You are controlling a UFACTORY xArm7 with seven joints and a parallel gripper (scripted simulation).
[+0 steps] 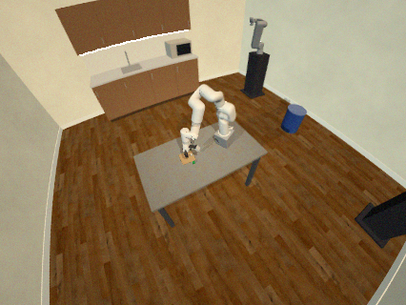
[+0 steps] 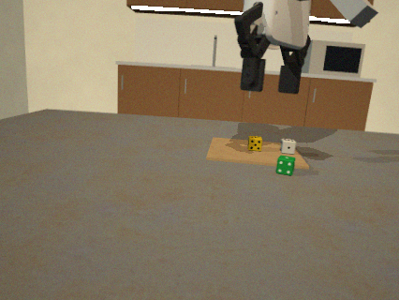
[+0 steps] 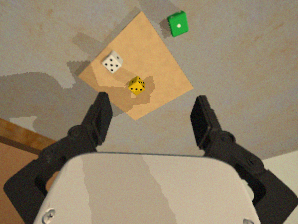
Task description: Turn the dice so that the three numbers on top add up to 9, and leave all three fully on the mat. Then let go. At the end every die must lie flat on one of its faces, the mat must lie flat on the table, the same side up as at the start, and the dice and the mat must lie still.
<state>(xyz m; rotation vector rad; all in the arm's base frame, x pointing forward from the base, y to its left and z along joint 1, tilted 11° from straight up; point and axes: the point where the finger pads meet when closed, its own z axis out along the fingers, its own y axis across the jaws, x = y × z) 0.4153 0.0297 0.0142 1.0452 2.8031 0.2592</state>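
The green die lies 2 cm behind my hand, 6 cm to the left of it and 10 cm below it. From my hand the other things lie so: tan mat (1 cm ahead, 4 cm to the right, 10 cm below); then white die (4 cm behind, 4 cm to the right, 9 cm below); then yellow die (1 cm ahead, 4 cm to the right, 9 cm below).
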